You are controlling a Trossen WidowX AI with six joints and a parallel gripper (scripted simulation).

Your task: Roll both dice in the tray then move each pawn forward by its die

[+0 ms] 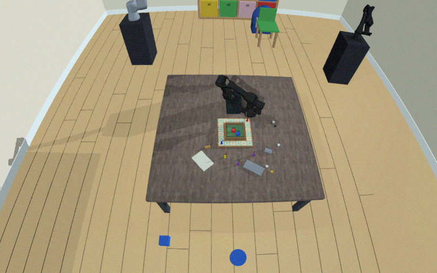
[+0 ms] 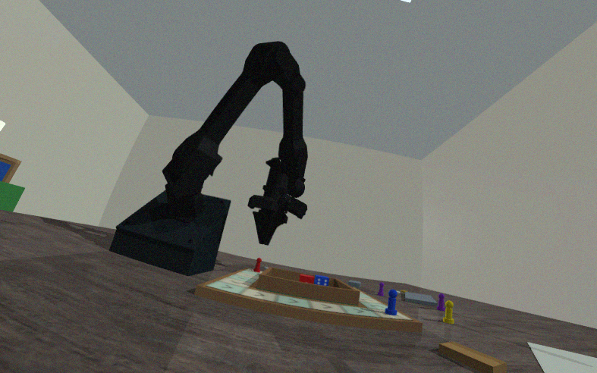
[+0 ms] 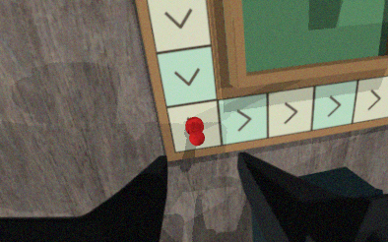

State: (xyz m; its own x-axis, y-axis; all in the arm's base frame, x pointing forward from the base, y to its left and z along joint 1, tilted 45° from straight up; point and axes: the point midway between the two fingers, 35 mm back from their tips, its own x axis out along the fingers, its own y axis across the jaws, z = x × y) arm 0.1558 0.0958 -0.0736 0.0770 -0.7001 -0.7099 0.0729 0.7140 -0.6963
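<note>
My gripper tip is 50 mm above the red pawn. Round my gripper tip: yellow pawn (350 mm ahead, 180 mm to the right, 60 mm below); blue pawn (230 mm ahead, 210 mm to the right, 50 mm below); wooden block (270 mm ahead, 320 mm to the right, 80 mm below).
</note>
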